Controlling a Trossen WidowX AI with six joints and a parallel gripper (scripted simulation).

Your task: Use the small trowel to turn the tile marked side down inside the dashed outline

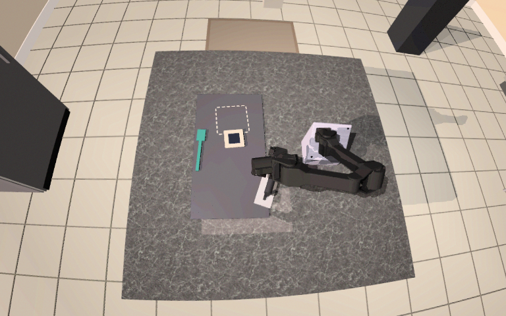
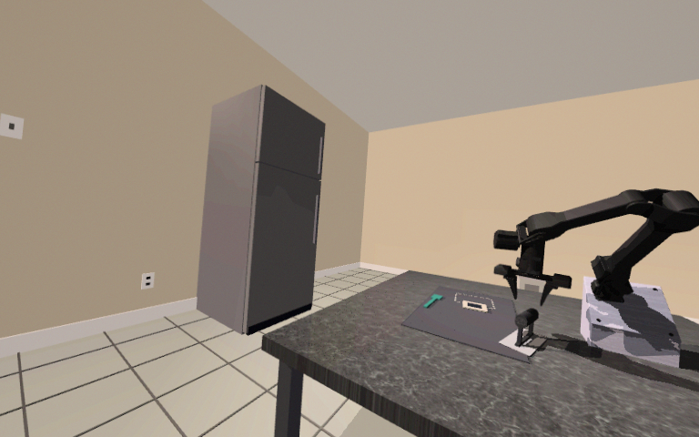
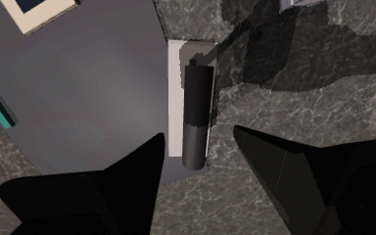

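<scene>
Now: gripper tip 180 mm short of the grey mat, 170 mm to the left of it and 140 mm above it. The rest, counted from my gripper tip: teal trowel: 310 mm ahead, 190 mm to the right, 110 mm below; then tile: 220 mm to the right, 150 mm ahead, 110 mm below.
</scene>
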